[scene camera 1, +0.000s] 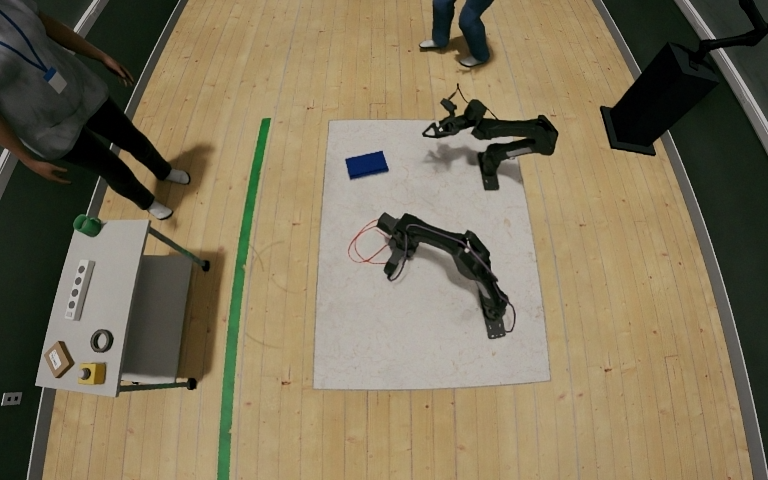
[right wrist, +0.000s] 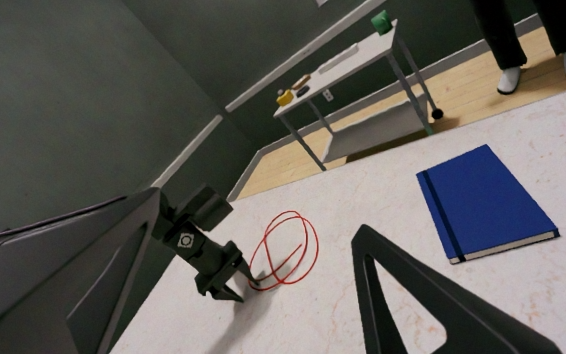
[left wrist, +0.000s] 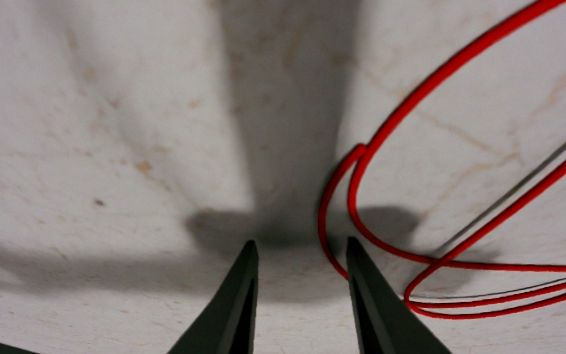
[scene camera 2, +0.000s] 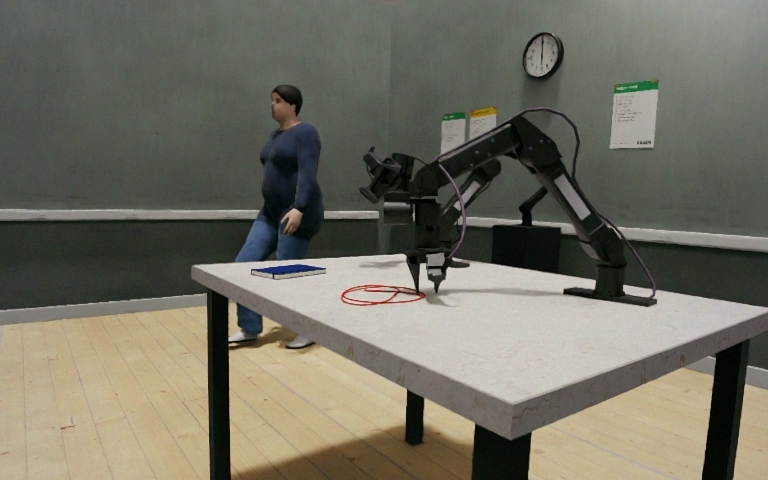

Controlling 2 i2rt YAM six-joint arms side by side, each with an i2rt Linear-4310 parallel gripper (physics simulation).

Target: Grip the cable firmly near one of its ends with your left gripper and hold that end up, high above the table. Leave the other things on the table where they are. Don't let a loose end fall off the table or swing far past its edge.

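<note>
A thin red cable (scene camera 1: 348, 245) (scene camera 2: 370, 304) (left wrist: 425, 86) (right wrist: 318, 245) lies in loops on the pale table (scene camera 1: 430, 362) (scene camera 2: 509, 370). In the left wrist view what looks like one end rests against another stretch, above and right of the fingertips. My left gripper (scene camera 2: 427, 291) (left wrist: 301, 246) (right wrist: 250, 292) points down at the loops' edge, partly open, with no cable between its fingertips. The cable passes behind the finger at the picture's right. Its fingertips are hidden in scene camera 1. My right gripper (scene camera 1: 428, 131) (scene camera 2: 365, 172) (right wrist: 265, 217) is wide open and empty, above the table.
A blue notebook (scene camera 1: 367, 164) (scene camera 2: 288, 270) (right wrist: 485, 210) lies on the table, beyond the loops in scene camera 1. A grey trolley (scene camera 1: 116, 283) with small objects stands off the table at the left of that view. People stand on the floor away from the table.
</note>
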